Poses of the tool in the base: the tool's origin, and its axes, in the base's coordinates. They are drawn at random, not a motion.
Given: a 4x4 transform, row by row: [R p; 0 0 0 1], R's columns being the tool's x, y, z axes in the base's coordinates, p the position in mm. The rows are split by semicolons.
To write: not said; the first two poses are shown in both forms.
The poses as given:
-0.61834 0.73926 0.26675 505.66; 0.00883 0.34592 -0.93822 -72.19; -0.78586 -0.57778 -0.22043 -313.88; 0 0 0 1
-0.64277 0.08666 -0.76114 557.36; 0.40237 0.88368 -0.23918 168.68; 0.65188 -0.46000 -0.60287 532.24; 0 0 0 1
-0.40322 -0.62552 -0.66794 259.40; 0.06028 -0.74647 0.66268 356.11; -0.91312 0.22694 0.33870 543.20; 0 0 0 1
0.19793 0.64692 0.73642 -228.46; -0.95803 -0.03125 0.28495 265.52; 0.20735 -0.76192 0.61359 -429.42; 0 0 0 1
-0.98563 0.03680 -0.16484 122.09; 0.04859 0.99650 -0.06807 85.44; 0.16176 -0.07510 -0.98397 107.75; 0 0 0 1
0.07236 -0.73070 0.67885 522.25; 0.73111 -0.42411 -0.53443 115.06; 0.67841 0.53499 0.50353 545.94; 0 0 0 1
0.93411 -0.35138 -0.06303 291.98; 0.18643 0.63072 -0.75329 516.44; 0.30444 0.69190 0.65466 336.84; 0 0 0 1
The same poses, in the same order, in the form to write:
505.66 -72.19 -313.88 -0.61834 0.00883 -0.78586 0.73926 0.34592 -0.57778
557.36 168.68 532.24 -0.64277 0.40237 0.65188 0.08666 0.88368 -0.46000
259.40 356.11 543.20 -0.40322 0.06028 -0.91312 -0.62552 -0.74647 0.22694
-228.46 265.52 -429.42 0.19793 -0.95803 0.20735 0.64692 -0.03125 -0.76192
122.09 85.44 107.75 -0.98563 0.04859 0.16176 0.03680 0.99650 -0.07510
522.25 115.06 545.94 0.07236 0.73111 0.67841 -0.73070 -0.42411 0.53499
291.98 516.44 336.84 0.93411 0.18643 0.30444 -0.35138 0.63072 0.69190

